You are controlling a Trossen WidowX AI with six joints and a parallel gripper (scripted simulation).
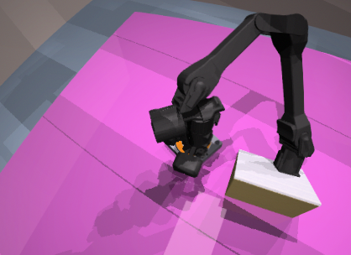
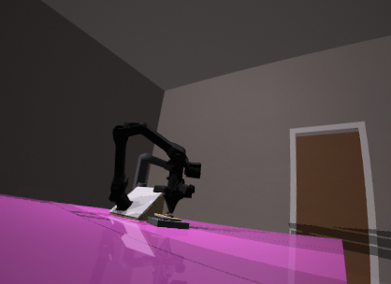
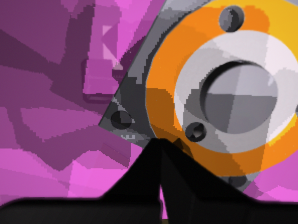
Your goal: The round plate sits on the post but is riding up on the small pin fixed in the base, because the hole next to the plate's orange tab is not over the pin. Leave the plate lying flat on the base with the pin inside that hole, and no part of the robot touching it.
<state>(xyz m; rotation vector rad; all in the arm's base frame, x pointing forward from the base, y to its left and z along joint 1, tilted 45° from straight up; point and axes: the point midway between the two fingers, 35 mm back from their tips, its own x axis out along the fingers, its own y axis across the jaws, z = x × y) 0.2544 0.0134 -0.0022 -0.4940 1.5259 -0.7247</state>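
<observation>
Now: the round plate 3 cm to the right of my gripper tip, 1 cm below it and 1 cm ahead of it.
</observation>
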